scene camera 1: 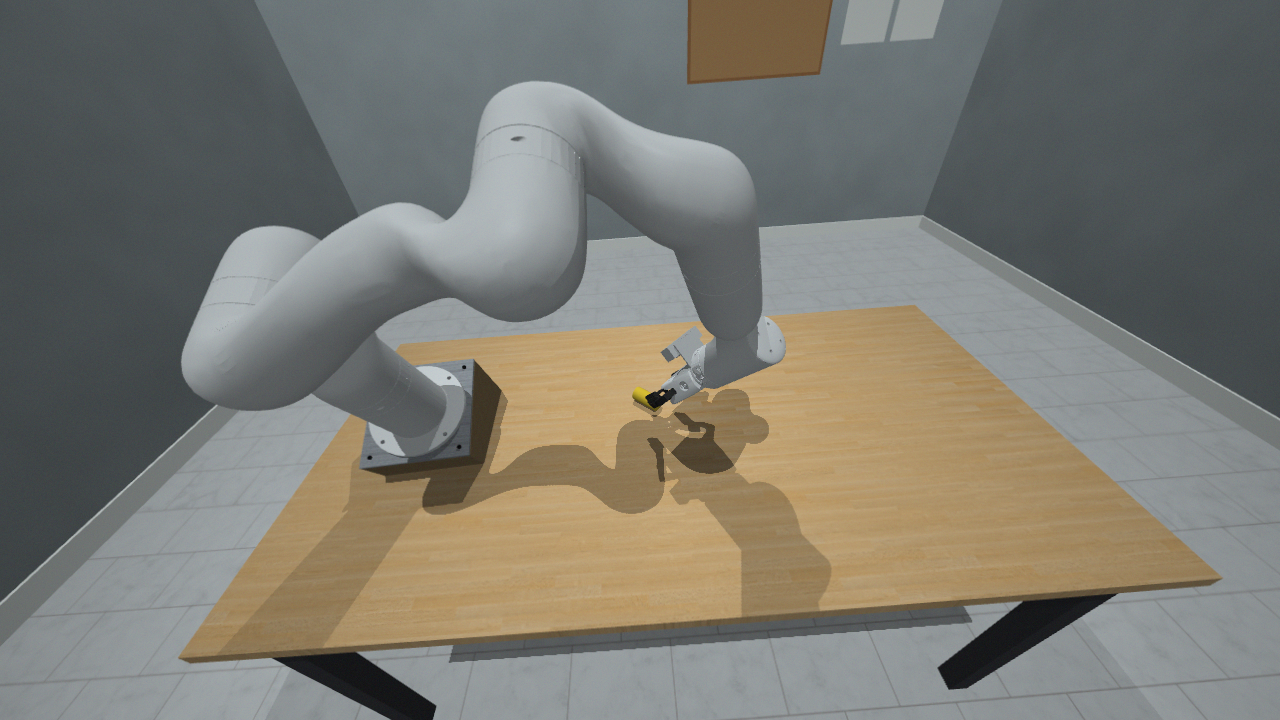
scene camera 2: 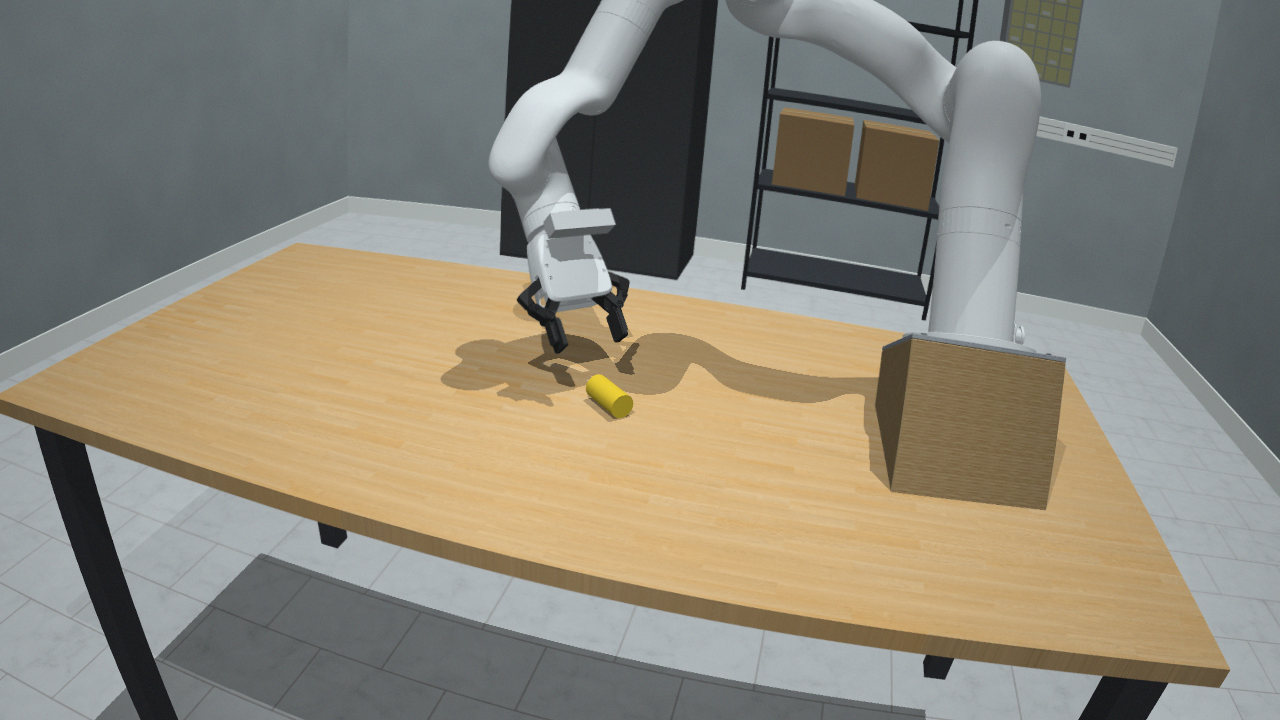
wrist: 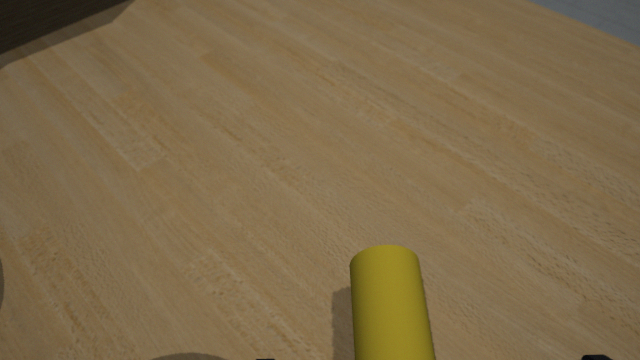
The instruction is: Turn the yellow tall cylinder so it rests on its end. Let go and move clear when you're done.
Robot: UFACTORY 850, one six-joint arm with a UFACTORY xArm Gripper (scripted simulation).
Scene:
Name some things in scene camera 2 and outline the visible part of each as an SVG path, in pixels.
My gripper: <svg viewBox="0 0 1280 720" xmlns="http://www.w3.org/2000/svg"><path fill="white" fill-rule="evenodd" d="M538 233L527 245L531 285L518 296L517 302L531 317L539 321L541 326L545 327L550 345L553 346L555 353L561 353L568 346L561 319L559 317L556 318L556 312L587 308L597 304L609 314L606 319L614 342L622 341L628 336L628 327L621 308L624 306L628 296L627 292L630 281L627 278L607 271L603 258L591 235L548 239L547 233L544 230ZM612 285L617 288L617 295L611 292Z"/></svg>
A yellow tall cylinder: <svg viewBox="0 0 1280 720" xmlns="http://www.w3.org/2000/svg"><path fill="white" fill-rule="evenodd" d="M591 377L586 384L586 392L591 398L616 418L623 418L631 412L633 408L632 397L603 375L598 374Z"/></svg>

